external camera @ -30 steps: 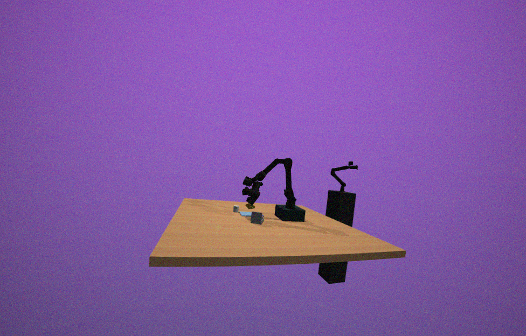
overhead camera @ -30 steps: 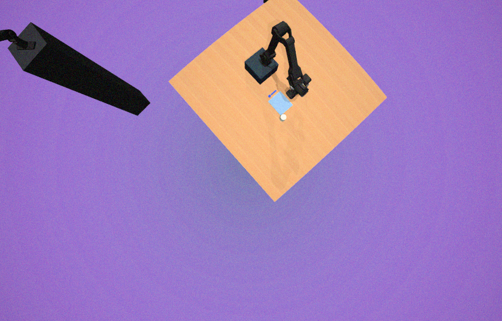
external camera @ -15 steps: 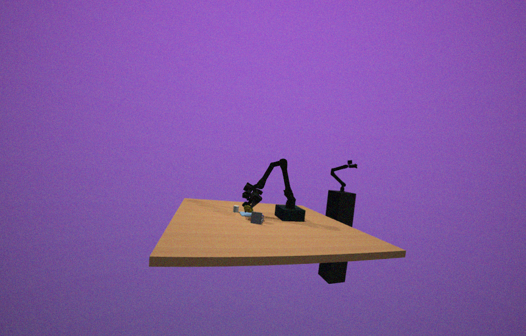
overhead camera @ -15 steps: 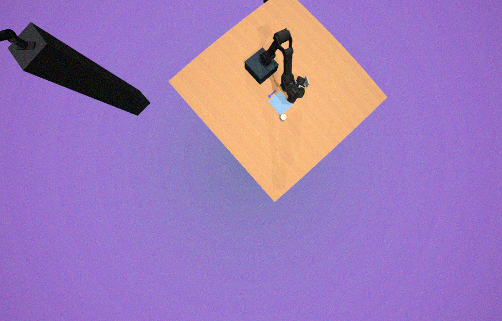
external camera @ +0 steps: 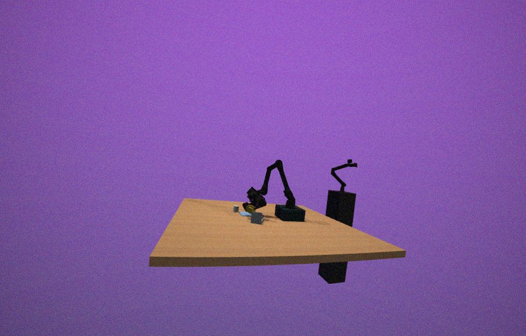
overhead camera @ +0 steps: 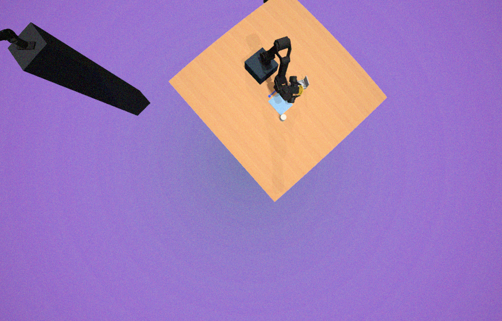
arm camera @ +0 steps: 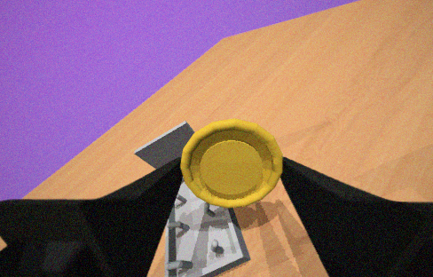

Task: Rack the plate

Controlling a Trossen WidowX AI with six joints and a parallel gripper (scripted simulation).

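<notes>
Right now my gripper tip is 50 mm past the dish rack, 50 mm above it and 40 mm to the right of it. The rest, counted from my gripper tip: yellow plate (10 mm to the right); then light blue mat (160 mm to the right, 70 mm below, 40 mm behind); then white cup (230 mm to the right, 60 mm ahead, 50 mm below).
</notes>
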